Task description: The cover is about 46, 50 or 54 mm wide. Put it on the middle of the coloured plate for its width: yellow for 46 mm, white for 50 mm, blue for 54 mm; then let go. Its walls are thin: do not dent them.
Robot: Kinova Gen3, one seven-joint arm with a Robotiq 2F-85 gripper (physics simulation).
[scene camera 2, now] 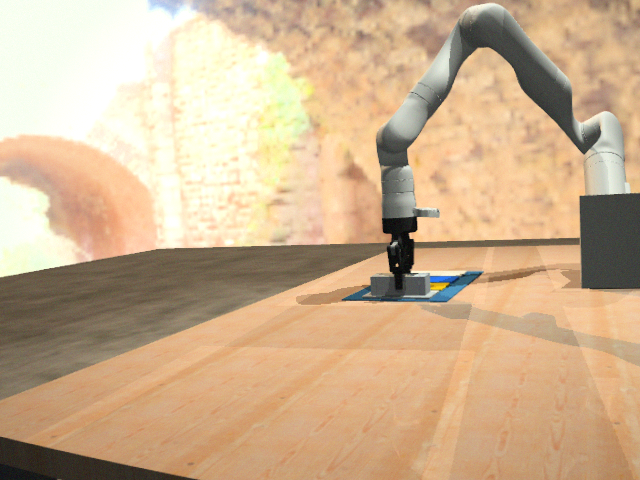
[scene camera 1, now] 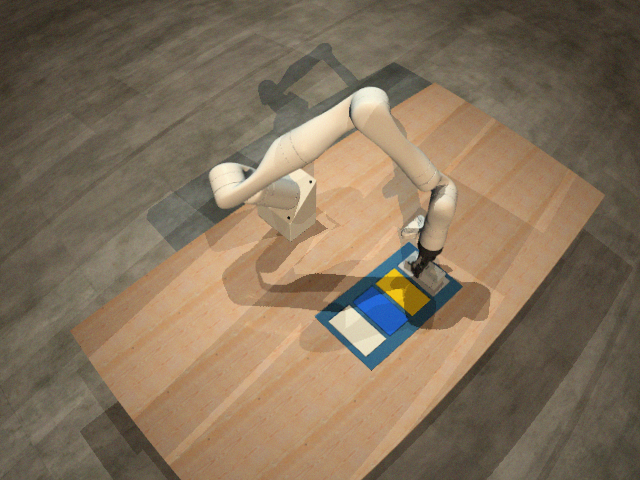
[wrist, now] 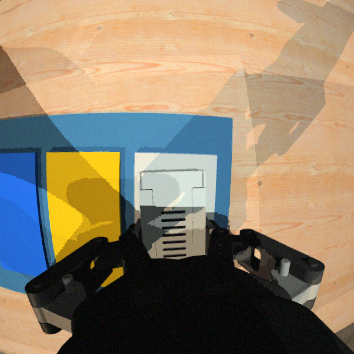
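Where they show: gripper, fingertip midpoint: (scene camera 2: 403, 289) (scene camera 1: 422, 271) (wrist: 171, 226); arm's base at its link origin: (scene camera 2: 608, 221) (scene camera 1: 287, 194).
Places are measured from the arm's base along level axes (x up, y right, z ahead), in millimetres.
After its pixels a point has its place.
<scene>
The light grey cover (scene camera 1: 434, 280) @(y -65, x -87, z 496 mm) (scene camera 2: 415, 284) @(y -120, x -104, z 414 mm) (wrist: 172, 196) @(y -97, x -87, z 408 mm), with dark slots on top, sits on a pale grey plate (wrist: 150, 161) @(y -83, x -127, z 380 mm) at one end of the mat. It looks level; its width cannot be read by eye. My gripper (scene camera 1: 417, 273) @(y -92, x -119, z 444 mm) (scene camera 2: 398, 284) @(y -92, x -119, z 444 mm) (wrist: 171, 226) @(y -92, x -119, z 444 mm) points down and is shut on the cover, one finger on each long side. The gripper's body hides the cover's near end in the wrist view. The yellow plate (scene camera 1: 406, 295) @(y 5, x -127, z 448 mm) (scene camera 2: 439, 286) @(y -20, x -127, z 372 mm) (wrist: 100, 200) @(y -27, x -127, z 410 mm) is beside the pale grey one, then the blue plate (scene camera 1: 381, 311) @(y 95, x -127, z 418 mm) (scene camera 2: 443, 279) @(y 78, x -127, z 369 mm) (wrist: 17, 210) @(y 81, x -127, z 408 mm), then the white plate (scene camera 1: 357, 331) @(y 189, x -127, z 400 mm) at the other end.
The dark blue mat (scene camera 1: 373, 361) @(y 238, x -131, z 490 mm) (scene camera 2: 453, 291) @(y -65, x -131, z 339 mm) (wrist: 175, 131) @(y -111, x -131, z 355 mm) bears all the plates in a row. It lies on the wooden table (scene camera 1: 248, 387) @(y 507, x -133, z 270 mm) (scene camera 2: 310, 403) @(y -740, x -133, z 463 mm) (wrist: 175, 65) @(y -122, x -133, z 283 mm). The robot's base block (scene camera 1: 297, 222) @(y 26, x -64, z 59 mm) (scene camera 2: 610, 242) @(y -62, x -38, z 10 mm) stands away from the mat. Arm shadows cross the table and mat.
</scene>
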